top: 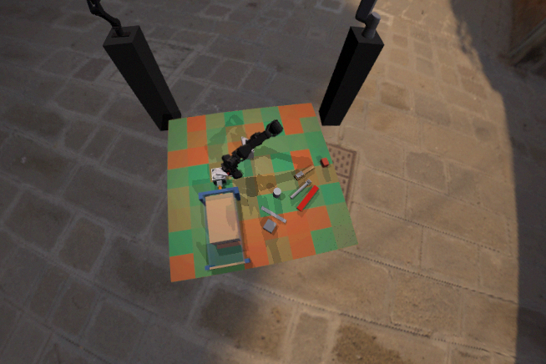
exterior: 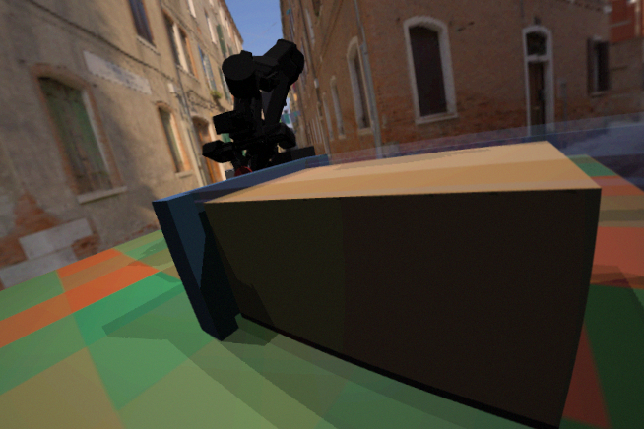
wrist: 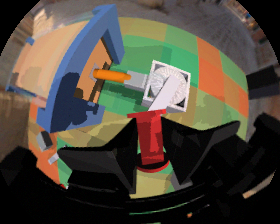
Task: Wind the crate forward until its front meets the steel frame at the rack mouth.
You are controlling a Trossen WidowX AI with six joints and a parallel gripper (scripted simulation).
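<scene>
My gripper tip is 30 mm above the grey winch handle, 20 mm to the left of it and 20 mm past it. The rest, counted from my gripper tip: red knob (20 mm to the left, 10 mm behind); grey winch (100 mm below, 90 mm to the right, 40 mm behind); round puck (330 mm to the left, 130 mm ahead, 100 mm below).
</scene>
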